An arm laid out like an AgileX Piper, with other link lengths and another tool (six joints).
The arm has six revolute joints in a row. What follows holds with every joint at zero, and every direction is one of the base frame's. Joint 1 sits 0.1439 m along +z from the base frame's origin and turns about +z. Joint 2 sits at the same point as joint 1 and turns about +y. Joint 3 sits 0.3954 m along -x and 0.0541 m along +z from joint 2 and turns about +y. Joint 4 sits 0.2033 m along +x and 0.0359 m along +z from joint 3 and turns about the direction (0.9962, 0, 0.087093). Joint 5 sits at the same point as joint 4 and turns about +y. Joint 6 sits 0.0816 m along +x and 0.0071 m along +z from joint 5 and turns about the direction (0.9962, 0, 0.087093). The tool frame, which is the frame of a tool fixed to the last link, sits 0.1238 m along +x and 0.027 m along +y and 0.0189 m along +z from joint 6; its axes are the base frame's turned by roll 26.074, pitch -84.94 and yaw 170.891 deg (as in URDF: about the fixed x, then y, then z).
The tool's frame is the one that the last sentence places.
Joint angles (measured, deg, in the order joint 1, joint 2, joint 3, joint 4, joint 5, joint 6), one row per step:
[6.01, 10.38, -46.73, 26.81, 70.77, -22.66]
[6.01, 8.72, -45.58, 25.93, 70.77, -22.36]
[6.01, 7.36, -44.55, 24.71, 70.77, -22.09]
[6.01, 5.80, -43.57, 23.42, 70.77, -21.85]
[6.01, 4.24, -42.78, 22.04, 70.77, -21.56]
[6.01, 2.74, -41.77, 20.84, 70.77, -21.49]
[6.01, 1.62, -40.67, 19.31, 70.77, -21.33]
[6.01, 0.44, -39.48, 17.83, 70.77, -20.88]
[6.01, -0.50, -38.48, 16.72, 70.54, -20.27]
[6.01, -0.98, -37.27, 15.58, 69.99, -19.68]
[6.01, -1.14, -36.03, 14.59, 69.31, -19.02]
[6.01, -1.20, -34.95, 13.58, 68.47, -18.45]
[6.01, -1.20, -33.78, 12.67, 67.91, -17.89]
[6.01, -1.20, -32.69, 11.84, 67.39, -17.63]
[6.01, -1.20, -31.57, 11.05, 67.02, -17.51]
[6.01, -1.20, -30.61, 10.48, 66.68, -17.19]
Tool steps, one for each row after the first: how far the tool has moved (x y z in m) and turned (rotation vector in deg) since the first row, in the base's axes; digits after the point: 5 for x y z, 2 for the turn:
[-0.00259, -0.00280, -0.00953, -0.37, -0.43, -0.71]
[-0.00359, -0.00646, -0.01853, -1.03, -0.72, -1.64]
[-0.00495, -0.01040, -0.02766, -1.73, -1.28, -2.61]
[-0.00619, -0.01466, -0.03585, -2.42, -2.02, -3.67]
[-0.00707, -0.01838, -0.04496, -3.17, -2.58, -4.53]
[-0.00619, -0.02298, -0.05426, -4.15, -2.65, -5.64]
[-0.00526, -0.02749, -0.06390, -4.87, -2.57, -6.84]
[-0.00403, -0.03093, -0.07089, -5.12, -2.55, -7.91]
[-0.00098, -0.03440, -0.07732, -5.41, -2.19, -9.03]
[0.00271, -0.03738, -0.08287, -5.57, -1.57, -10.08]
[0.00657, -0.04045, -0.08699, -5.77, -1.21, -11.14]
[0.00991, -0.04318, -0.09236, -6.05, -0.46, -12.04]
[0.01280, -0.04567, -0.09751, -6.53, 0.13, -12.73]
[0.01526, -0.04803, -0.10337, -7.16, 0.82, -13.30]
[0.01725, -0.04974, -0.10815, -7.44, 1.49, -13.81]

